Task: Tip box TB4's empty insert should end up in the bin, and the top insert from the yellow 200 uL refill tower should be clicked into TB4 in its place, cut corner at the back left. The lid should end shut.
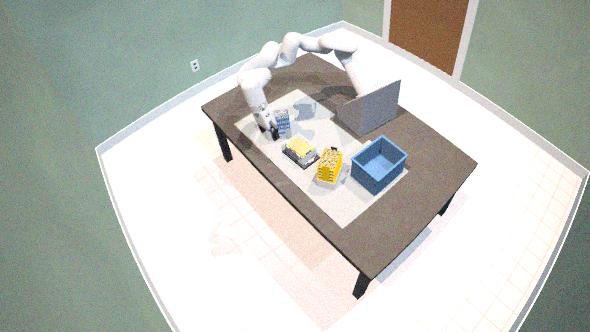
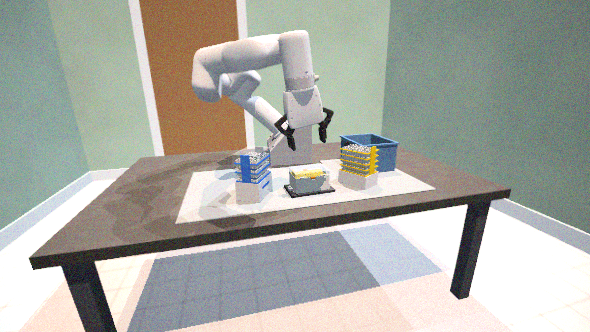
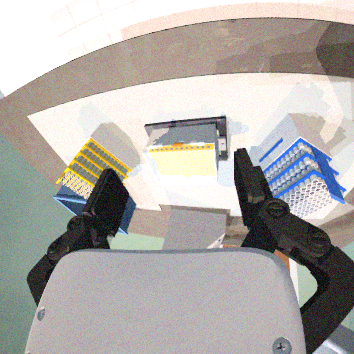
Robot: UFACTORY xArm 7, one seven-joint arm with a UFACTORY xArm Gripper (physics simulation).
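Observation:
The tip box TB4 (image 1: 309,157) (image 2: 307,185) (image 3: 190,134) is a grey box on a black base (image 2: 326,190) (image 3: 223,131). A yellow insert (image 1: 300,145) (image 2: 307,174) (image 3: 184,161) shows at its top under clear plastic; I cannot tell whether the lid is fully shut. The yellow refill tower (image 1: 329,167) (image 2: 356,162) (image 3: 95,162) holds several stacked inserts on a pale stand. The blue bin (image 1: 364,175) (image 2: 388,156) (image 3: 70,203) is open-topped, beside the yellow tower. My gripper (image 1: 269,133) (image 2: 307,145) (image 3: 173,173) is open and empty, above the table, apart from the box and towers.
A blue refill tower (image 1: 283,123) (image 2: 252,170) (image 3: 300,175) stands on the other side of the tip box from the yellow one. A pale mat (image 1: 345,212) (image 2: 200,200) (image 3: 75,112) lies under them. A tall grey panel structure (image 1: 375,111) (image 3: 196,227) stands at the arm's base.

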